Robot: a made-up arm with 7 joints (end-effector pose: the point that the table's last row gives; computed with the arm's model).
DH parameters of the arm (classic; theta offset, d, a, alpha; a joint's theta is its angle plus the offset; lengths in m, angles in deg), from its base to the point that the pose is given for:
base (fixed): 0 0 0 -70
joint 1: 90 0 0 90
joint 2: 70 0 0 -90
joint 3: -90 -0.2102 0.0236 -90
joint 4: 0 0 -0.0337 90
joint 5: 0 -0.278 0 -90
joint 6: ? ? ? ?
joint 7: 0 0 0 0
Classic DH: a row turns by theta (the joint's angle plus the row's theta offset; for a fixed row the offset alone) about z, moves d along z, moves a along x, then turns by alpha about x.
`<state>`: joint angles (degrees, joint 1 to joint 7).
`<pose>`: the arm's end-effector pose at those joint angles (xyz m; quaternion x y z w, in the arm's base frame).
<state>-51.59 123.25 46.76 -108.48 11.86 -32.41 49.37</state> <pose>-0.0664 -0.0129 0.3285 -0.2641 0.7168 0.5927 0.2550</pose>
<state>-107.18 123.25 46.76 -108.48 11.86 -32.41 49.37</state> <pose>-0.2959 0.0524 0.1491 -0.3791 0.5645 0.3680 0.6342</pose>
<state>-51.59 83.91 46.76 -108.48 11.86 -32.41 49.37</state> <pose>0.0271 0.1380 0.3045 -0.0709 0.8874 0.3689 0.2671</pose>
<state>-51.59 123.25 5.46 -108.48 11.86 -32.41 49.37</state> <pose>0.1350 0.0419 0.3042 0.2003 -0.7427 -0.6319 0.0946</pose>
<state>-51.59 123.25 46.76 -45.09 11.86 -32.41 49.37</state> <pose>-0.1029 0.2760 0.3703 -0.3090 0.9289 0.0971 0.1796</pose>
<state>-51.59 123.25 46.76 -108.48 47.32 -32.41 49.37</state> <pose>-0.0664 -0.0129 0.3285 0.0333 0.7821 0.5867 0.2074</pose>
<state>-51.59 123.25 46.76 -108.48 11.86 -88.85 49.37</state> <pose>-0.0664 -0.0129 0.3285 -0.1417 0.3404 0.8609 0.3506</pose>
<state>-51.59 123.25 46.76 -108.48 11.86 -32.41 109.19</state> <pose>-0.0664 -0.0129 0.3285 -0.1285 -0.7531 -0.6410 0.0745</pose>
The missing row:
joint 6: 0 0 0 90
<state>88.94 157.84 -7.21 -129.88 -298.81 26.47 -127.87</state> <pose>0.0258 0.1466 -0.2191 0.3673 -0.1164 0.9027 0.1916</pose>
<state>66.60 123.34 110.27 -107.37 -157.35 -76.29 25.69</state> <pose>0.2431 0.0103 0.2358 -0.6359 -0.5164 0.5722 0.0381</pose>
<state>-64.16 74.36 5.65 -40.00 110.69 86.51 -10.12</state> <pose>0.2971 0.3317 0.1753 -0.4337 -0.4881 -0.0024 0.7574</pose>
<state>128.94 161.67 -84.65 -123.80 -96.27 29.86 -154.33</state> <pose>-0.0963 0.2339 0.1331 0.2249 0.7180 0.1068 0.6500</pose>
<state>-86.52 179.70 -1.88 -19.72 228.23 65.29 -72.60</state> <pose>-0.4462 0.1214 0.1644 -0.2097 0.8470 0.3805 0.3062</pose>
